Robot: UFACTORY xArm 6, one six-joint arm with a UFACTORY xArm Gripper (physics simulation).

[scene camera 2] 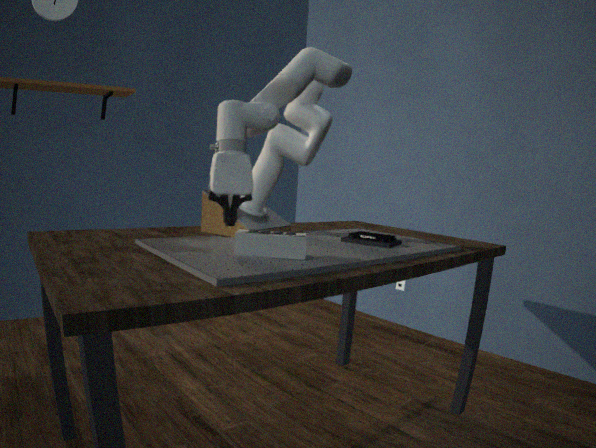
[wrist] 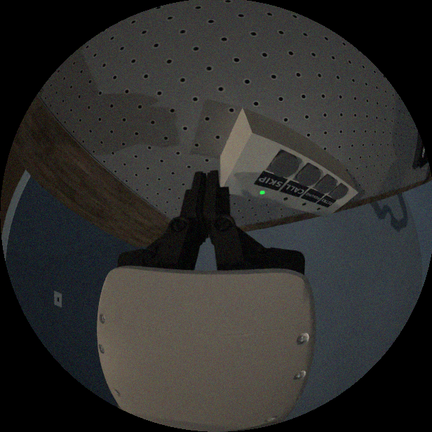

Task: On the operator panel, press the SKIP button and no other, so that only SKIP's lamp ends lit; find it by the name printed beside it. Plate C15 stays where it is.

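Pixels of known places: gripper, between the fingertips: [scene camera 2: 230, 225]; arm's base, origin of its link: [scene camera 2: 249, 206].
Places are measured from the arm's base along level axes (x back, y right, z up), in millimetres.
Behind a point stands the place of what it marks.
The pale operator panel [scene camera 2: 270, 245] {x -448, y 256, z -47 mm} [wrist: 235, 147] sits on the grey perforated board [scene camera 2: 185, 252] {x -323, y 415, z -75 mm} [wrist: 215, 55]. In the wrist view, the SKIP button [wrist: 285, 162] is at the panel's near end, with its printed SKIP label [wrist: 270, 181] beside it. SKIP's lamp [wrist: 262, 192] glows green. The other lamps, such as CALL's lamp [wrist: 285, 199], are dark. My gripper [scene camera 2: 230, 224] {x -366, y 316, z -9 mm} [wrist: 209, 185] is shut and empty, raised above the panel's height and off to the side of its SKIP end. A dark plate [scene camera 2: 371, 239] {x -426, y -150, z -59 mm} with unreadable white marking lies farther along the board.
A wooden wedge-shaped block [scene camera 2: 212, 215] {x 9, y 144, z -28 mm} stands behind my gripper near the arm's base. The brown table [scene camera 2: 100, 270] {x -381, y 649, z -88 mm} [wrist: 75, 175] extends beyond the board's edges. Part of a dark object [wrist: 421, 150] shows at the right rim of the wrist view.
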